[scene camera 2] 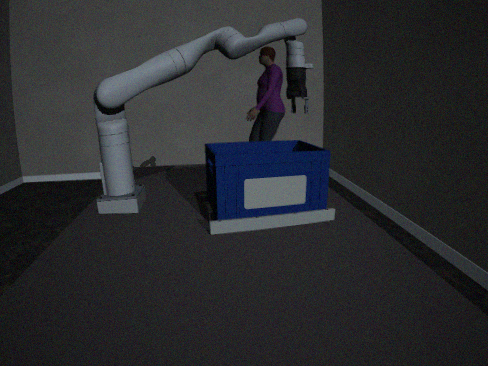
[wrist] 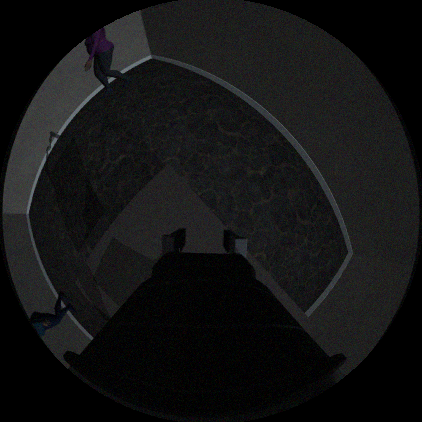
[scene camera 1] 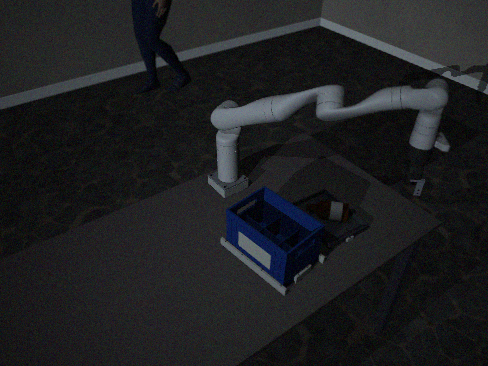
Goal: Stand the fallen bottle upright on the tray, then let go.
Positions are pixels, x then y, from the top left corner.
Labels:
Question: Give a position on a rail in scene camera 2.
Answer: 289,219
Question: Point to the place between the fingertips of my gripper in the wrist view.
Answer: At 203,236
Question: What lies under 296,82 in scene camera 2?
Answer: My gripper.

